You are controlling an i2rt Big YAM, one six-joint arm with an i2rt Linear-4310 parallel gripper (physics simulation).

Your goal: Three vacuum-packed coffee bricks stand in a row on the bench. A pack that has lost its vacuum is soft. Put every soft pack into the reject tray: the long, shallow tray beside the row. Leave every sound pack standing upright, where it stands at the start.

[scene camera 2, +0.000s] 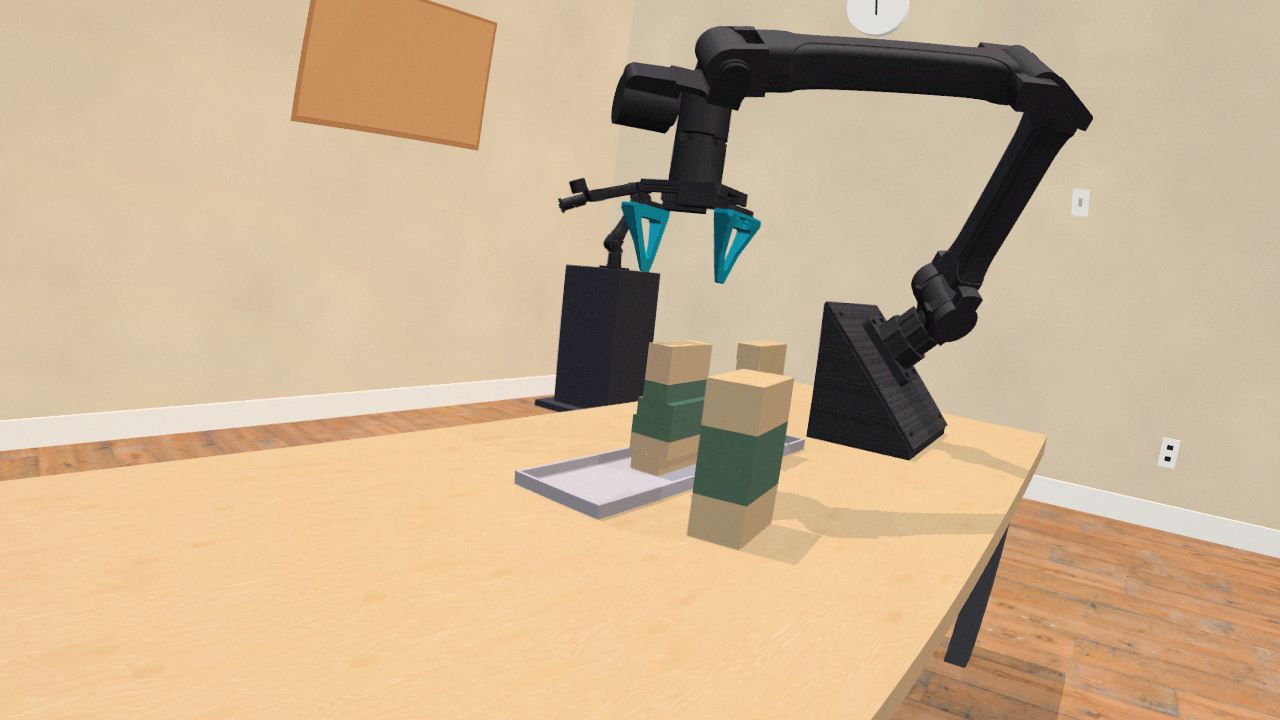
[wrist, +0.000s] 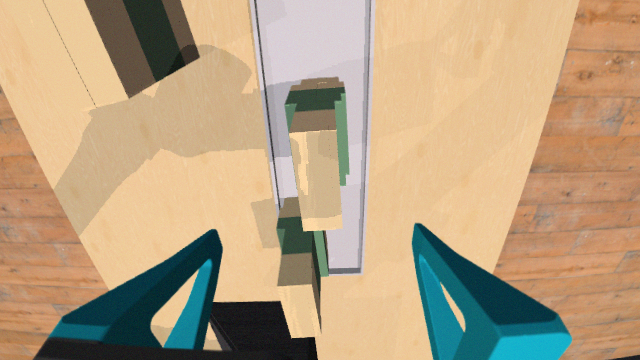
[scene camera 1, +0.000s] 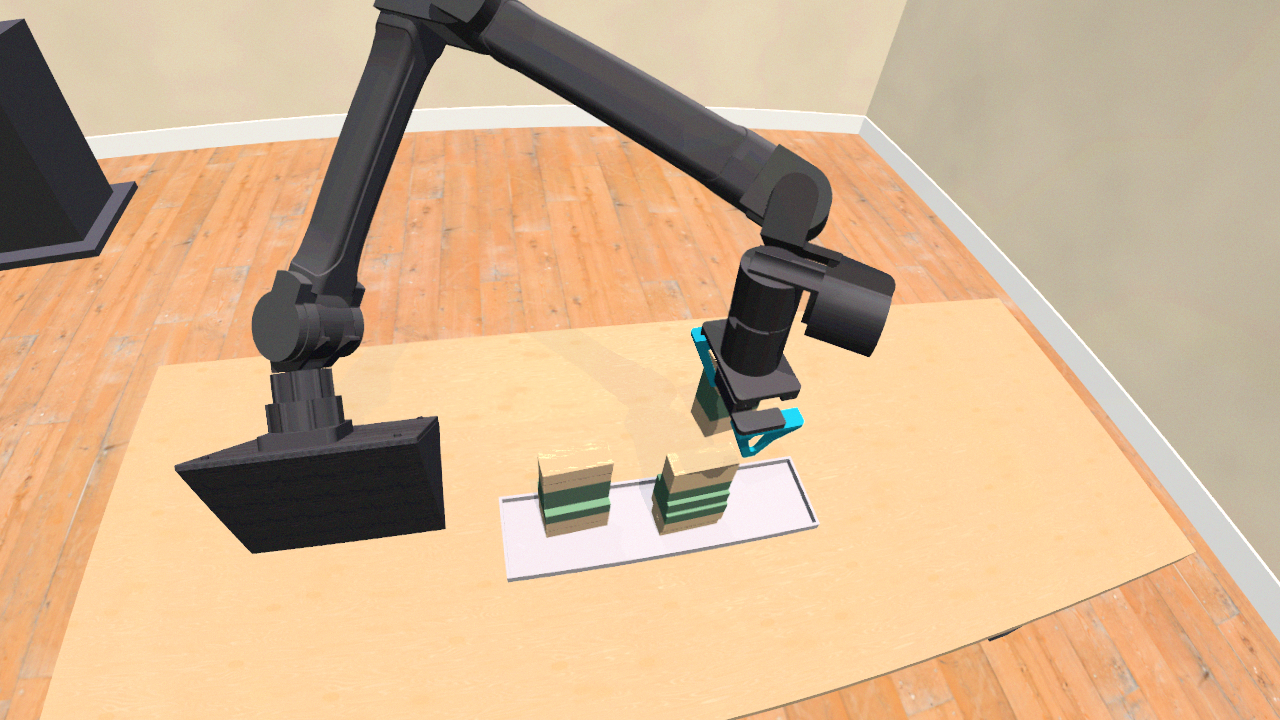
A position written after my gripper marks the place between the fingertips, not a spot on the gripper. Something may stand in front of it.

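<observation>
My gripper [scene camera 1: 731, 419] [scene camera 2: 680, 277] [wrist: 314, 236] is visible in scene camera 1, scene camera 2 and the wrist view. The same views show a shallow reject tray [scene camera 1: 763, 499] [scene camera 2: 606, 481] [wrist: 294, 47].
</observation>
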